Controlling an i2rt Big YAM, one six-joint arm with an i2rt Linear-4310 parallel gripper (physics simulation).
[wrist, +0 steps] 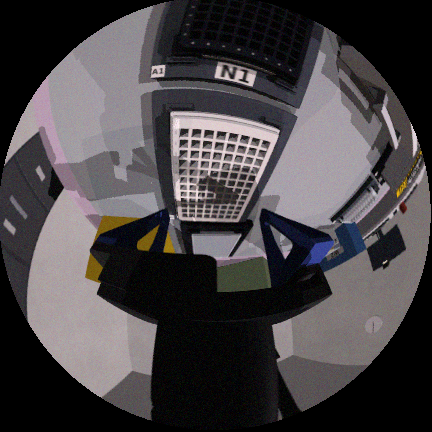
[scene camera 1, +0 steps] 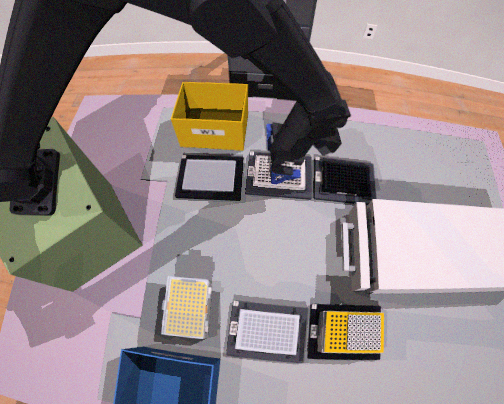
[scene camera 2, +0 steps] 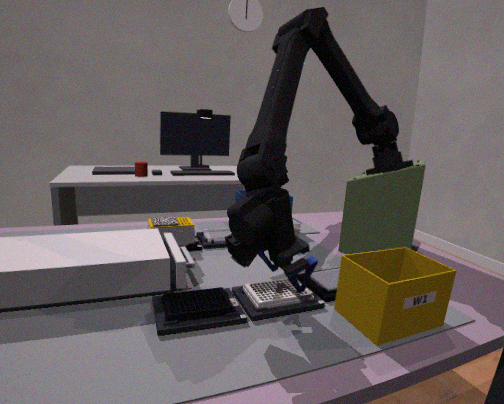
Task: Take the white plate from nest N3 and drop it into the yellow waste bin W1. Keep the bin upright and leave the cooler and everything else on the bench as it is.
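Frame: origin at the arm's base, x down, y back, z left, level; millimetres.
Seen in the pictures: gripper, fingertip midpoint: [wrist: 214, 213] [scene camera 1: 271, 166] [scene camera 2: 287, 280]; arm's base at its link origin: [scene camera 1: 36, 182] [scene camera 2: 389, 170].
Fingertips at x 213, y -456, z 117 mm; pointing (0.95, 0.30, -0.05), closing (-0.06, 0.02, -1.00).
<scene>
Pixels of each thing's top centre, then the offset from my fingertips to it. "pt": a spot on its surface instead.
- white gridded plate at its top centre: [wrist: 216, 185] [scene camera 2: 278, 289] [scene camera 1: 280, 170] dx +16, dy -21, dz -3 mm
- middle dark nest at its top centre: [wrist: 216, 178] [scene camera 2: 277, 293] [scene camera 1: 280, 172] dx +26, dy -22, dz -4 mm
- yellow bin W1 at its top centre: [scene camera 2: 398, 262] [wrist: 136, 292] [scene camera 1: 210, 100] dx -77, dy +142, dz +158 mm
- black rack at its top centre: [scene camera 2: 197, 300] [scene camera 1: 347, 177] dx +16, dy -191, dz -32 mm
- grey-topped nest at a spot on its surface: [scene camera 1: 210, 175] pt dx +23, dy +153, dz -1 mm
- large white box at its top centre: [scene camera 2: 62, 248] [scene camera 1: 459, 244] dx -41, dy -420, dz -252 mm
- blue bin at its top centre: [scene camera 1: 161, 393] [scene camera 2: 263, 193] [wrist: 344, 261] dx -77, dy +244, dz -483 mm
A white gridded plate [scene camera 1: 263, 169] [scene camera 2: 267, 295] [wrist: 215, 170] lies flat in the middle dark nest [scene camera 1: 277, 192] [scene camera 2: 260, 315] [wrist: 162, 125] of the row near the bin; this nest's label is not readable. My gripper [scene camera 1: 278, 156] [scene camera 2: 287, 278] [wrist: 214, 213] is open, with blue fingers spread wide above the plate's end toward the grey-topped nest. Nothing is between them. The arm hides part of the plate in scene camera 1. The yellow bin W1 [scene camera 1: 195, 139] [scene camera 2: 362, 305] [wrist: 94, 265] stands upright, and its visible inside shows no plate.
A black rack [scene camera 1: 346, 177] [scene camera 2: 197, 302] [wrist: 245, 35] sits in nest N1, beside the white plate's nest. A grey-topped nest [scene camera 1: 210, 175] is on the other side, near the bin. A large white box [scene camera 1: 440, 245] [scene camera 2: 75, 270] with a handle, several plates and a blue bin [scene camera 1: 167, 380] stand farther off.
</scene>
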